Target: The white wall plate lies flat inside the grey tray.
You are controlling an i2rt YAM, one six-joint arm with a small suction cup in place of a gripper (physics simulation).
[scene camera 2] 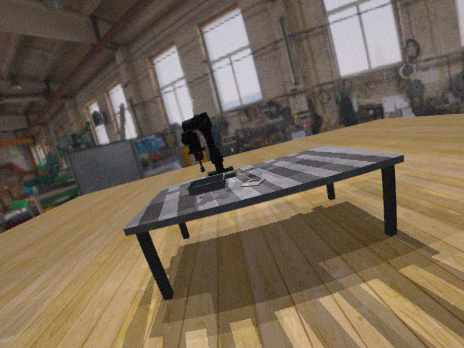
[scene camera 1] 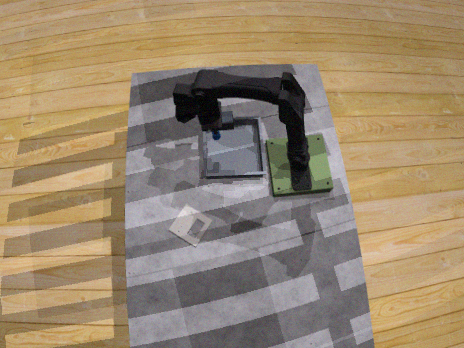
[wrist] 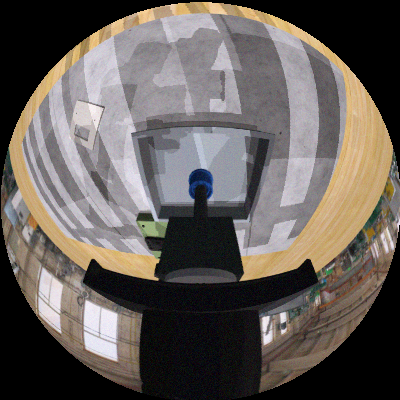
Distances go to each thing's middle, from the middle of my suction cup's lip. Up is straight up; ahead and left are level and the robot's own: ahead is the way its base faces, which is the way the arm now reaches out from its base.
Scene:
My suction cup is 110 mm short of the white wall plate (scene camera 1: 185,220), 280 mm to the right of it and 130 mm above it. The rest, counted from my suction cup: grey tray (scene camera 1: 239,153) 60 mm behind, 110 mm below.

